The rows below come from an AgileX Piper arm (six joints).
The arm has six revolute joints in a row. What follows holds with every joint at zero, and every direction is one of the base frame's. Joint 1 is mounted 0.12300 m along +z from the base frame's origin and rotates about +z. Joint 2 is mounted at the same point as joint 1 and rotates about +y. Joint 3 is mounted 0.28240 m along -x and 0.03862 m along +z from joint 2 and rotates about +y. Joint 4 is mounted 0.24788 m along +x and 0.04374 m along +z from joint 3 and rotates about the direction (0.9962, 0, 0.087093). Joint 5 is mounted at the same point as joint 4 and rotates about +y. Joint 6 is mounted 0.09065 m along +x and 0.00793 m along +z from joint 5 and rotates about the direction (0.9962, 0, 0.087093). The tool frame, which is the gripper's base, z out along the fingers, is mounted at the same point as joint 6; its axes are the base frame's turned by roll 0.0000, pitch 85.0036 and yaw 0.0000 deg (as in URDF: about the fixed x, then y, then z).
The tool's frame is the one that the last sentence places.
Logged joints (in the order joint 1, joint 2, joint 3, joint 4, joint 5, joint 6), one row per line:
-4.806 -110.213 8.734 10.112 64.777 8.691
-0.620 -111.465 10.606 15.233 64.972 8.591
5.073 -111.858 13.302 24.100 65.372 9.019
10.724 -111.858 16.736 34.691 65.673 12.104
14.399 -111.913 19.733 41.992 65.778 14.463
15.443 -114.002 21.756 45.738 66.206 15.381
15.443 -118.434 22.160 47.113 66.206 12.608
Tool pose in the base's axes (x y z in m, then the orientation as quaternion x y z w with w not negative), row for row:
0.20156 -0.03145 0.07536 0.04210 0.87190 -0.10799 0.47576
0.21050 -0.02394 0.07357 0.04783 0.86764 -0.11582 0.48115
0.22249 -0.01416 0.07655 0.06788 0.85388 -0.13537 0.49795
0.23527 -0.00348 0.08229 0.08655 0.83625 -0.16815 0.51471
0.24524 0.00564 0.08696 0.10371 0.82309 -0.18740 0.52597
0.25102 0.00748 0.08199 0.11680 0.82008 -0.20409 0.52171
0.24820 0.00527 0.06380 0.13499 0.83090 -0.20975 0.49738
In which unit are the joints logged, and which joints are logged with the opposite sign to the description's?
The joints are logged in degrees. Opposite sign: joint 2, joint 3, joint 5, joint 6.
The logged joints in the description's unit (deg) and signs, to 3 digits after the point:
-4.806 110.213 -8.734 10.112 -64.777 -8.691
-0.620 111.465 -10.606 15.233 -64.972 -8.591
5.073 111.858 -13.302 24.100 -65.372 -9.019
10.724 111.858 -16.736 34.691 -65.673 -12.104
14.399 111.913 -19.733 41.992 -65.778 -14.463
15.443 114.002 -21.756 45.738 -66.206 -15.381
15.443 118.434 -22.160 47.113 -66.206 -12.608

